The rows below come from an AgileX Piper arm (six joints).
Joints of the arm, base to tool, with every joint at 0 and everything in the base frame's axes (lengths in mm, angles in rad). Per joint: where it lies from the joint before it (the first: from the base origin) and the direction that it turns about. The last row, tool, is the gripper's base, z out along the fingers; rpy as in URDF.
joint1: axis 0 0 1 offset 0.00 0.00 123.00
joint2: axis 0 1 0 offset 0.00 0.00 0.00
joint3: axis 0 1 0 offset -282.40 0.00 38.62
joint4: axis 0.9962 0 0.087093 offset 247.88 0.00 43.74
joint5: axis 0 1 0 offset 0.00 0.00 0.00
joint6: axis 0.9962 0 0.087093 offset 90.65 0.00 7.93
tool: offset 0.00 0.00 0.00 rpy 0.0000 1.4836 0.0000
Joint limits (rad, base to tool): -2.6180..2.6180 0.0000..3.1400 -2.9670..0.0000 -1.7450..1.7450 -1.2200..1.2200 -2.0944..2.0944
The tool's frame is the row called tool.
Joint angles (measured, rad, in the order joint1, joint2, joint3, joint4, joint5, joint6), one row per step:
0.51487 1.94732 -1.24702 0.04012 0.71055 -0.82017
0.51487 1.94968 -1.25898 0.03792 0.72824 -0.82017
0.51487 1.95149 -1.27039 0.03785 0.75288 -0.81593
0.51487 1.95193 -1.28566 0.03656 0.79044 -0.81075
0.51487 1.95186 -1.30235 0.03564 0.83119 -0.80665
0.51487 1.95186 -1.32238 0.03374 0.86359 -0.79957
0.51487 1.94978 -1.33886 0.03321 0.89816 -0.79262
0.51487 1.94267 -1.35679 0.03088 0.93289 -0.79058
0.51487 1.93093 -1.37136 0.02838 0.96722 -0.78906
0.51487 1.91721 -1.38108 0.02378 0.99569 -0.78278
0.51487 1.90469 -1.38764 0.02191 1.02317 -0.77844
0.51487 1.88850 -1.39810 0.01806 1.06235 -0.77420
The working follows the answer.
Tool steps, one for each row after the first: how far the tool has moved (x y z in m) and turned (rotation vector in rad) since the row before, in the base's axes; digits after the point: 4 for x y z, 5 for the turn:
0.0010 0.0005 0.0016 -0.00521 0.00633 0.00182
0.0002 0.0002 0.0015 -0.00620 0.01388 -0.00331
-0.0001 -0.0001 0.0028 -0.01056 0.02027 -0.00318
-0.0002 -0.0001 0.0033 -0.01116 0.02134 -0.00229
0.0010 0.0005 0.0043 -0.00602 0.01100 -0.00502
0.0000 0.0001 0.0043 -0.00690 0.01467 -0.00560
0.0000 -0.0001 0.0066 -0.00583 0.00788 0.00009
-0.0009 -0.0007 0.0076 -0.00529 0.00625 0.00056
-0.0014 -0.0011 0.0073 -0.00514 0.00302 -0.00352
-0.0019 -0.0012 0.0060 -0.00495 0.00694 -0.00294
-0.0026 -0.0018 0.0083 -0.00858 0.00962 -0.00194

Tool pose at each row, in the base's axes (x y z in m, rotation vector in rad; rounded; the steps above come from the unrounded poses):
0.3294 0.1891 0.1569 -1.75974 2.29601 -0.01183
0.3303 0.1895 0.1585 -1.76690 2.30083 -0.01193
0.3306 0.1897 0.1601 -1.77166 2.31584 -0.00740
0.3305 0.1897 0.1628 -1.78119 2.33692 -0.00221
0.3303 0.1896 0.1662 -1.79242 2.35821 0.00343
0.3313 0.1901 0.1705 -1.79375 2.37274 0.00555
0.3313 0.1902 0.1748 -1.79626 2.39069 0.00987
0.3313 0.1901 0.1814 -1.80221 2.39848 0.01001
0.3305 0.1894 0.1890 -1.80780 2.40450 0.00938
0.3291 0.1883 0.1962 -1.80703 2.41195 0.00559
0.3271 0.1870 0.2023 -1.80854 2.42146 0.00561
0.3246 0.1853 0.2106 -1.81392 2.43346 0.00376

